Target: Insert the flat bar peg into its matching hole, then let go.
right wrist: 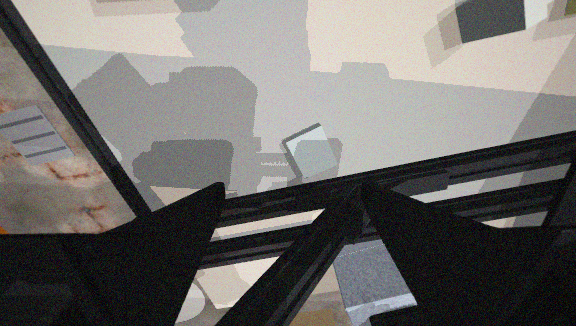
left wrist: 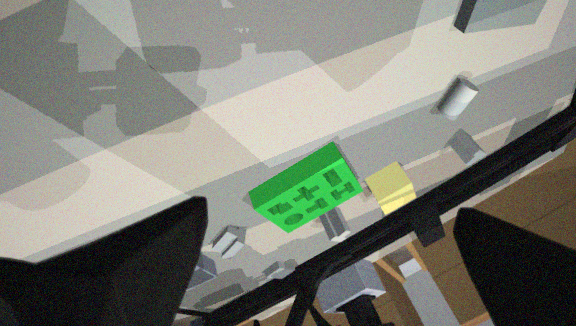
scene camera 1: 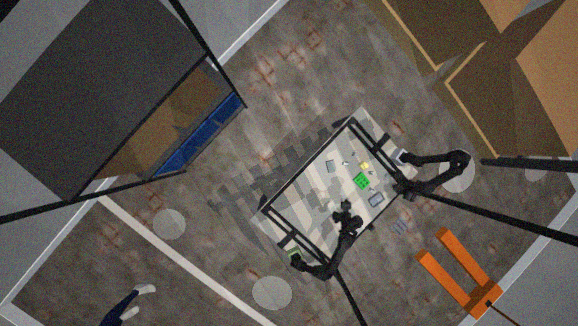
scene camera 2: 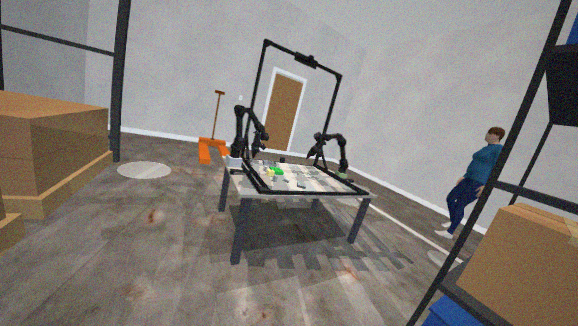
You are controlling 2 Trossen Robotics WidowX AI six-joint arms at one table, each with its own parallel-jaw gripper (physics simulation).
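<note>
A green block [scene camera 1: 361, 180] [scene camera 2: 277, 170] [left wrist: 306, 194] with several shaped holes in its top lies on the table, near the right arm's side. A yellow cube [scene camera 1: 364, 165] [scene camera 2: 270, 173] [left wrist: 390, 187] sits beside it. Several small grey pegs lie around the block, one [left wrist: 335, 224] right against it; I cannot tell which is the flat bar. A pale grey flat piece [right wrist: 312, 155] shows in the right wrist view. My left gripper [scene camera 1: 346, 204] [scene camera 2: 311, 153] is open and empty, hanging above the table short of the block. My right gripper [scene camera 1: 399, 188] [scene camera 2: 255, 151] [right wrist: 294, 188] is open and empty, above the table's frame edge.
A black frame [scene camera 1: 307, 165] [scene camera 2: 310, 193] runs round the table top, with a tall gantry [scene camera 2: 307, 59] over it. Two flat grey plates [scene camera 1: 330, 165] [scene camera 1: 375, 198] lie on the table. Orange bars [scene camera 1: 433, 268] [scene camera 2: 204, 152] lie on the floor beyond the right arm.
</note>
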